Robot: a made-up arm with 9 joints.
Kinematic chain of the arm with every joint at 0, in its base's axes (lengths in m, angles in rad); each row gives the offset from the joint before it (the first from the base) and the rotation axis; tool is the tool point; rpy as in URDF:
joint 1: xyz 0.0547 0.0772 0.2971 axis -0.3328 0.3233 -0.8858
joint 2: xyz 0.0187 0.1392 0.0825 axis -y
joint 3: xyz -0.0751 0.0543 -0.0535 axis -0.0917 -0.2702 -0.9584
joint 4: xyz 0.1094 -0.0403 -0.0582 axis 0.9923 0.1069 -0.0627
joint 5: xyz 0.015 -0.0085 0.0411 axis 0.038 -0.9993 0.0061
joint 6: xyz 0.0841 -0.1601 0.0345 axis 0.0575 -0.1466 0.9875
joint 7: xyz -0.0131 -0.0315 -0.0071 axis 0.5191 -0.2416 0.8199
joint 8: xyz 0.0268 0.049 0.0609 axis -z
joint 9: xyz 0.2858 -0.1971 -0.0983 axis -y
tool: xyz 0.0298 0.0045 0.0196 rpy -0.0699 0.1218 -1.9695
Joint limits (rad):
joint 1: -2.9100..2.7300
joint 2: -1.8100..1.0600
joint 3: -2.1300..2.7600
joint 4: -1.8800..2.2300
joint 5: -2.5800..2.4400
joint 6: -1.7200..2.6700
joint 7: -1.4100..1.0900
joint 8: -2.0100..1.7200
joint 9: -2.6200..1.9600
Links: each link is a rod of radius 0.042 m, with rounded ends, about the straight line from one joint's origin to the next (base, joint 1, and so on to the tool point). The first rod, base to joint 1, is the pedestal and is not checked.
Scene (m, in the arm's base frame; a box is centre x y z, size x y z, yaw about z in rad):
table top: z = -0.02
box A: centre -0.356 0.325 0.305 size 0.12 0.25 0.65 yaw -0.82
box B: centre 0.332 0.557 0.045 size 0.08 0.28 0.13 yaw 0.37
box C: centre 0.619 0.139 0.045 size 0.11 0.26 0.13 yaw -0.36
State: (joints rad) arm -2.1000 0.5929 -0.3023 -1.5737 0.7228 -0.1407 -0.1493 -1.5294 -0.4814
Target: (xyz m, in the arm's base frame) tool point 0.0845 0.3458 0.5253
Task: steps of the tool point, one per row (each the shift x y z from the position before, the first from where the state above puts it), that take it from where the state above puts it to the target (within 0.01 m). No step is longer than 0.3 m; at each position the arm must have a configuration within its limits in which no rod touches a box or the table.
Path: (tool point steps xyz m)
1: 0.1071 0.0419 0.1711
2: 0.1697 0.0419 0.1078
3: 0.1835 0.1710 -0.0649
4: 0.1954 0.0489 -0.1531

